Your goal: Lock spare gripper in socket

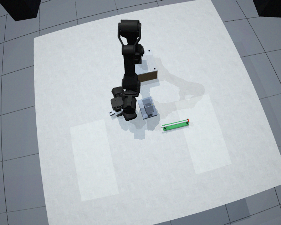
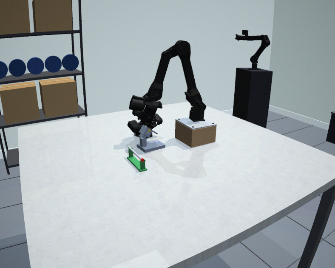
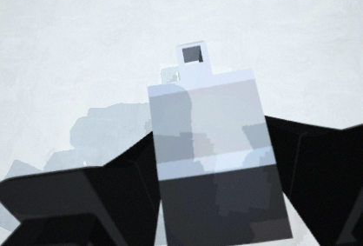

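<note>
Now: the grey mount 160 mm to the left of my gripper tip and 40 mm above it. Round my gripper tip: green rack: 300 mm to the left, 90 mm ahead, 10 mm above; then spare gripper: 20 mm above.
</note>
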